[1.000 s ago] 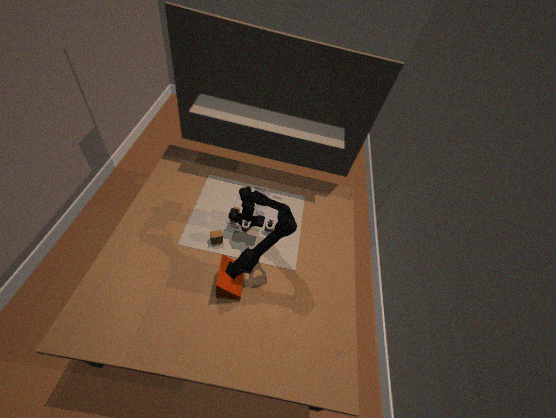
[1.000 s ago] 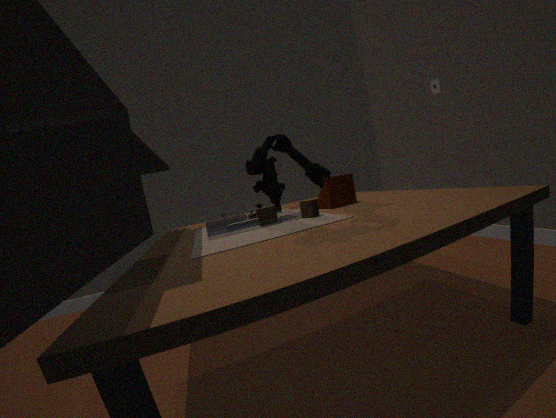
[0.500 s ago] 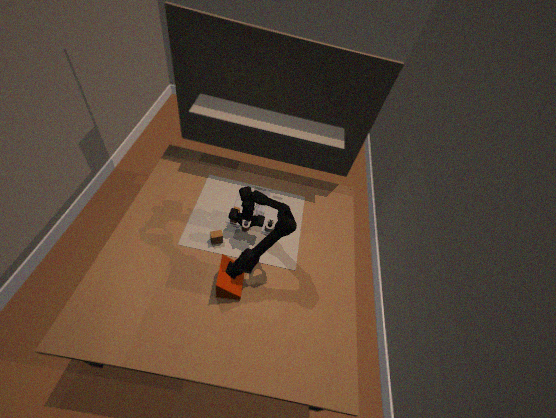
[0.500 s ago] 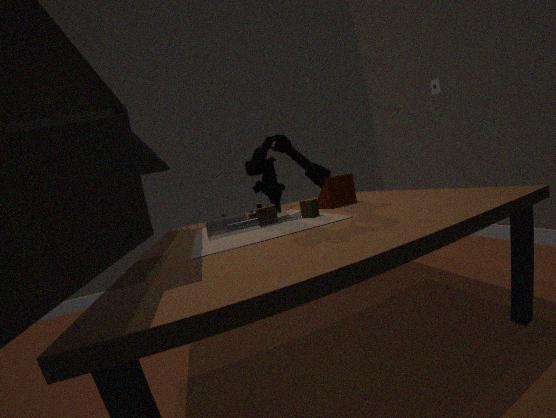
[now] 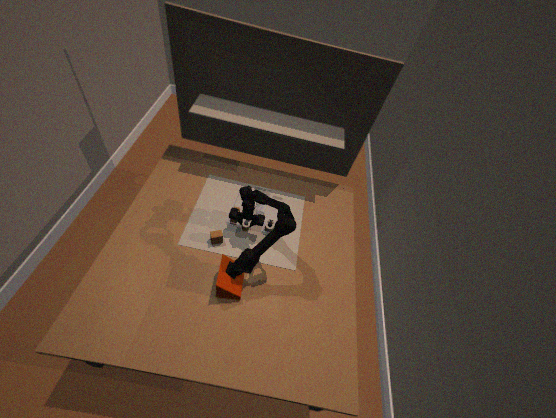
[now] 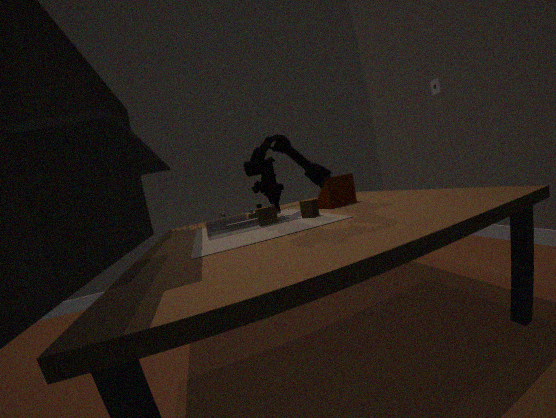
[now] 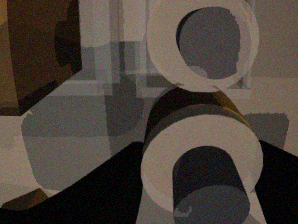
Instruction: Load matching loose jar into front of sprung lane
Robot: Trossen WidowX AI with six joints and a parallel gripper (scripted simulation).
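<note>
Now: the white mat 10 cm ahead of my gripper tip, 6 cm below it and 1 cm to the left of it. From my gripper tip the other things lie so: wall panel: 66 cm ahead, 34 cm above, 4 cm to the left; then lane: 19 cm ahead, 4 cm below, 2 cm to the right; then pusher plate: 16 cm ahead, 3 cm to the right, 1 cm below.
</note>
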